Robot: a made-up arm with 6 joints. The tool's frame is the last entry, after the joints. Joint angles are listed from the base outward.
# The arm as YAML. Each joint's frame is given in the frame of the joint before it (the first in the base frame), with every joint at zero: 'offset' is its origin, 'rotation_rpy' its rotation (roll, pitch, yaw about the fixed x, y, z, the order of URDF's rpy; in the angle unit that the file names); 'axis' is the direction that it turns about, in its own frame. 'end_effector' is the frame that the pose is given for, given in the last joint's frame.
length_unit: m
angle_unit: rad
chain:
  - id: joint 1
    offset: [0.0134, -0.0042, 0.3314]
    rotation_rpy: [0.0, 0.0, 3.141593]
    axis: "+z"
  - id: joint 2
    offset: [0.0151, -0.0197, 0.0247]
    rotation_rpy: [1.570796, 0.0, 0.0]
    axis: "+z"
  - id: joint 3
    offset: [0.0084, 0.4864, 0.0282]
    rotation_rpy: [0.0, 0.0, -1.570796]
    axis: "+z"
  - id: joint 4
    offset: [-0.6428, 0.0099, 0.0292]
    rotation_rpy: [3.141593, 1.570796, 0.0]
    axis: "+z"
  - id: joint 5
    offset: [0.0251, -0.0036, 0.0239]
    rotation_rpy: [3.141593, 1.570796, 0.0]
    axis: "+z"
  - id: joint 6
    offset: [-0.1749, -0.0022, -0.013]
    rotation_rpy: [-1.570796, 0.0, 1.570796]
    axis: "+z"
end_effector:
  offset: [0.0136, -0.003, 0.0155]
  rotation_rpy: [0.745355, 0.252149, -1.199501]
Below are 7 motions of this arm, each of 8 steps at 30 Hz.
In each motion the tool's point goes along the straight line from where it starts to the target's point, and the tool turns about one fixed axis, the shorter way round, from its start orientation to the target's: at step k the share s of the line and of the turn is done. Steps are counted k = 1, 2, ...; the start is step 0. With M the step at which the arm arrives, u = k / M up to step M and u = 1 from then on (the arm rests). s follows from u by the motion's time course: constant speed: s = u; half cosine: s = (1 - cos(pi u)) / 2; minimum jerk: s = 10 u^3 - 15 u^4 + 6 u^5.
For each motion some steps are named. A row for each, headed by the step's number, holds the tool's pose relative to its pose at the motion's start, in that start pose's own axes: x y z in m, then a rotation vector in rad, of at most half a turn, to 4 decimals.
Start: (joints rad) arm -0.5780 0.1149 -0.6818 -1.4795 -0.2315 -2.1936
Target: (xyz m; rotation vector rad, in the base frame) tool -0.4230 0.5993 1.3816 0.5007 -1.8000 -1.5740
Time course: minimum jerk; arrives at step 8
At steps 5, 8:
5: -0.0819 -0.1576 0.1520 0.1662 -0.0951 0.2453
8: -0.1129 -0.2175 0.2097 0.2294 -0.1312 0.3385

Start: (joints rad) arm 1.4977 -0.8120 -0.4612 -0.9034 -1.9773 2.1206
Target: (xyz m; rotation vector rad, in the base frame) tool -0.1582 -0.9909 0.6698 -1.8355 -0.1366 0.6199
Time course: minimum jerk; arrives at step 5
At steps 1, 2, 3, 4, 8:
1: 0.0051 0.0005 -0.0020 0.0024 -0.0050 -0.0073
2: 0.0280 0.0025 -0.0111 0.0130 -0.0273 -0.0403
3: 0.0603 0.0055 -0.0239 0.0279 -0.0588 -0.0866
4: 0.0832 0.0075 -0.0329 0.0385 -0.0812 -0.1195
8: 0.0883 0.0080 -0.0350 0.0409 -0.0861 -0.1268

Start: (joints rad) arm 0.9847 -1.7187 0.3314 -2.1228 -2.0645 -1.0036
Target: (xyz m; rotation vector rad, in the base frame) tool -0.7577 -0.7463 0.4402 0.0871 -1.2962 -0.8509
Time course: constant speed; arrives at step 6
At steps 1, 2, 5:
1: 0.0002 0.0008 -0.0005 -0.0047 -0.0036 0.0012
2: 0.0003 0.0016 -0.0010 -0.0095 -0.0071 0.0023
5: 0.0008 0.0040 -0.0024 -0.0237 -0.0179 0.0058

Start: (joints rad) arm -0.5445 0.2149 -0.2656 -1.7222 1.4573 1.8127
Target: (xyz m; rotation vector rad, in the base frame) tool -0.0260 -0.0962 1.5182 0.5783 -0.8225 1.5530
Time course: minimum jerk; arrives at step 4
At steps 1, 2, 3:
1: -0.0029 -0.0048 0.0022 0.0001 -0.0015 -0.0100
2: -0.0138 -0.0230 0.0107 0.0005 -0.0074 -0.0482
3: -0.0247 -0.0412 0.0192 0.0008 -0.0133 -0.0864

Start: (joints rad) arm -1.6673 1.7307 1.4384 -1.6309 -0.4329 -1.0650
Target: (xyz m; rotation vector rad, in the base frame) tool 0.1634 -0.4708 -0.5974 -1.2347 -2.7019 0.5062
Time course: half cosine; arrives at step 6
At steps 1, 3, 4, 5, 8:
1: -0.0003 0.0035 0.0018 -0.0025 -0.0011 -0.0013
3: -0.0026 0.0262 0.0135 -0.0187 -0.0085 -0.0096
4: -0.0038 0.0393 0.0202 -0.0281 -0.0127 -0.0145
5: -0.0048 0.0489 0.0252 -0.0350 -0.0158 -0.0180
8: -0.0051 0.0524 0.0270 -0.0375 -0.0169 -0.0193

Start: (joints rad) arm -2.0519 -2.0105 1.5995 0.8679 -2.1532 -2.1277
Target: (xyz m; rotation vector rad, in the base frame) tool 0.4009 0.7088 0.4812 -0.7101 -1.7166 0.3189
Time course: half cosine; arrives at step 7
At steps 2, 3, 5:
2: -0.0249 0.0188 -0.0094 0.0064 -0.0058 0.0130
3: -0.0514 0.0388 -0.0195 0.0132 -0.0120 0.0269
5: -0.1073 0.0809 -0.0406 0.0276 -0.0251 0.0561

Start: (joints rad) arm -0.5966 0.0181 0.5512 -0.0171 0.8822 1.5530
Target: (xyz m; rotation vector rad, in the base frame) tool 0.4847 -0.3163 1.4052 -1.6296 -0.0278 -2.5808
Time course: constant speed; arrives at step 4
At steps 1, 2, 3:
1: -0.0093 0.0103 0.0013 -0.0091 -0.0145 0.0016
2: -0.0185 0.0206 0.0026 -0.0182 -0.0291 0.0032
3: -0.0278 0.0310 0.0039 -0.0272 -0.0436 0.0048

